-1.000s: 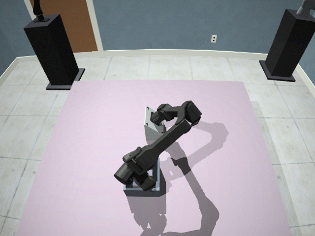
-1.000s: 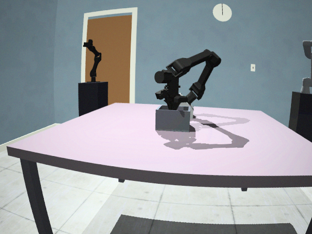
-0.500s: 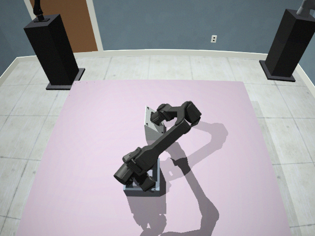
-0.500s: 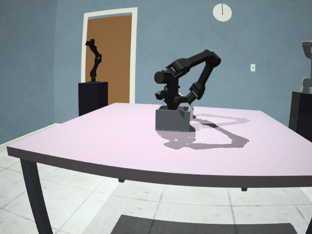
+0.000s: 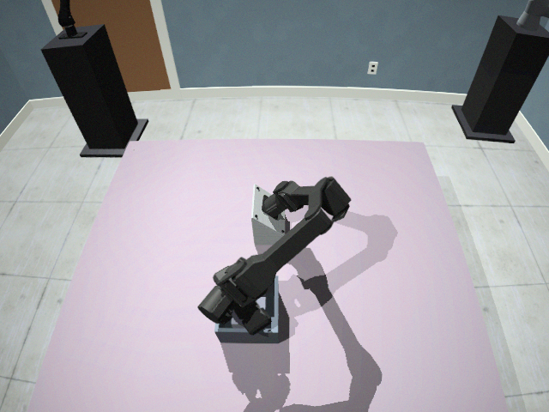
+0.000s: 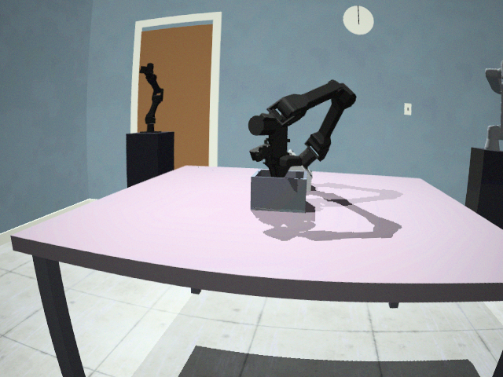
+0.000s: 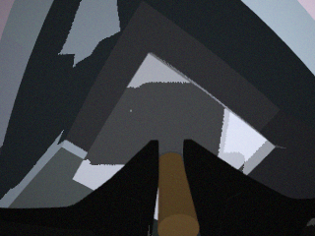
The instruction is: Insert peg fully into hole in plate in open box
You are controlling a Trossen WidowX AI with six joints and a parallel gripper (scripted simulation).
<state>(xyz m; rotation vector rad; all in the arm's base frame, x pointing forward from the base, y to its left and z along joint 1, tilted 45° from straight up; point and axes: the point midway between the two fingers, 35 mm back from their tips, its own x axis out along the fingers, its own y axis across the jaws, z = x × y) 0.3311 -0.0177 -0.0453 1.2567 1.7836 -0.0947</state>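
My gripper is now 10 mm past the peg, 10 mm to the right of it and 30 mm above it. Round my hand: pale plate (10 mm behind, 10 mm to the left, 50 mm below); then grey box (10 mm behind, 10 mm to the left, 70 mm below).
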